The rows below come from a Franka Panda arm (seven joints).
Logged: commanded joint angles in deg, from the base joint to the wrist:
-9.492 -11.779 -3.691 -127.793 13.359 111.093 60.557
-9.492 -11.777 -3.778 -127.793 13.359 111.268 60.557
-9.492 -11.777 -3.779 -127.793 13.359 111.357 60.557
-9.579 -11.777 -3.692 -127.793 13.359 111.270 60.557
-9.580 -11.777 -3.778 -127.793 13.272 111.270 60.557
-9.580 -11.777 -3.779 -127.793 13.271 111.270 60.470
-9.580 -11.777 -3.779 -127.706 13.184 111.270 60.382
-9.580 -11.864 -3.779 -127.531 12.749 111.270 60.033
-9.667 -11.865 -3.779 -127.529 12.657 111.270 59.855
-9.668 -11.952 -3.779 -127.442 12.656 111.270 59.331
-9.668 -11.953 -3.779 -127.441 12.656 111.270 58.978
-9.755 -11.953 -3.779 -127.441 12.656 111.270 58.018
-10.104 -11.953 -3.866 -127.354 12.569 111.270 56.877
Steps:
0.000 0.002 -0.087 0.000 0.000 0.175 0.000
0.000 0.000 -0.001 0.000 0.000 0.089 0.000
-0.087 0.000 0.087 0.000 0.000 -0.087 0.000
-0.001 0.000 -0.086 0.000 -0.087 0.000 0.000
0.000 0.000 -0.001 0.000 -0.001 0.000 -0.087
0.000 0.000 0.000 0.087 -0.087 0.000 -0.088
0.000 -0.087 0.000 0.175 -0.435 0.000 -0.349
-0.087 -0.001 0.000 0.002 -0.092 0.000 -0.178
-0.001 -0.087 0.000 0.087 -0.001 0.000 -0.524
0.000 -0.001 0.000 0.001 0.000 0.000 -0.353
-0.087 0.000 0.000 0.000 0.000 0.000 -0.960
-0.349 0.000 -0.087 0.087 -0.087 0.000 -1.141

